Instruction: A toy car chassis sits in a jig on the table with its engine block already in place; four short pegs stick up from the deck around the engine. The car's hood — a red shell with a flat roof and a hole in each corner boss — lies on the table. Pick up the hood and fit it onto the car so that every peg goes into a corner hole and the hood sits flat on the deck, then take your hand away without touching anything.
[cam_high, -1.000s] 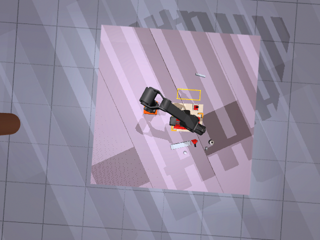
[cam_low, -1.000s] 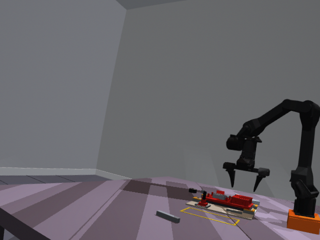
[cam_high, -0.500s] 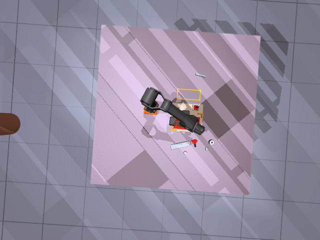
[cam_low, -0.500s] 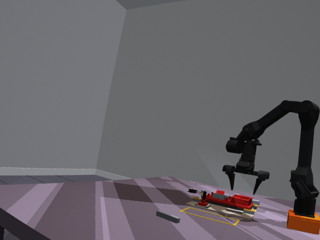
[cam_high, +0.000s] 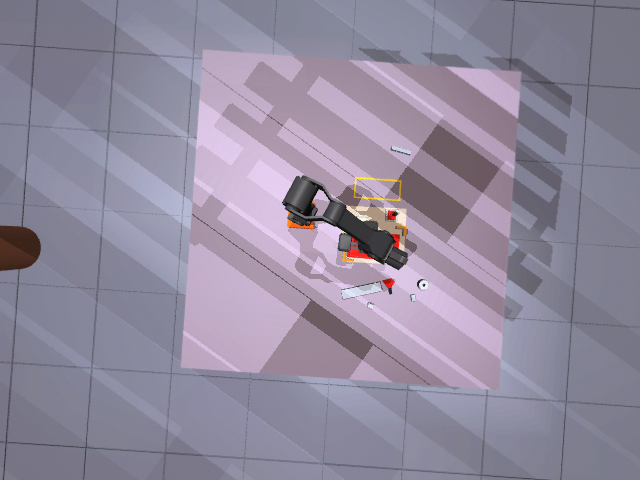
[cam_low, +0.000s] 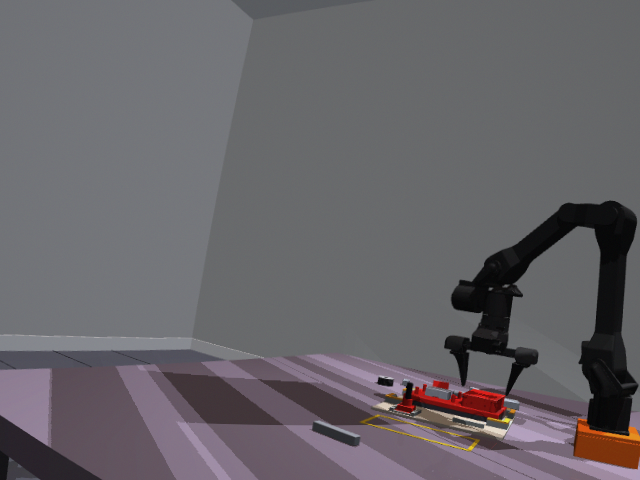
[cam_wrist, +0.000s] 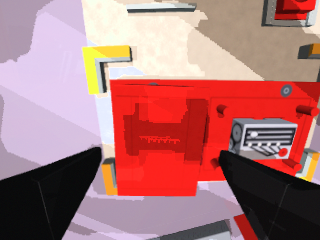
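My gripper tip is 20 mm above the car hood. Also, from my gripper tip: wheel (270 mm ahead, 140 mm to the right, 50 mm below); then grey engine block (100 mm ahead, 30 mm below); then jig (70 mm ahead, 30 mm to the left, 50 mm below).
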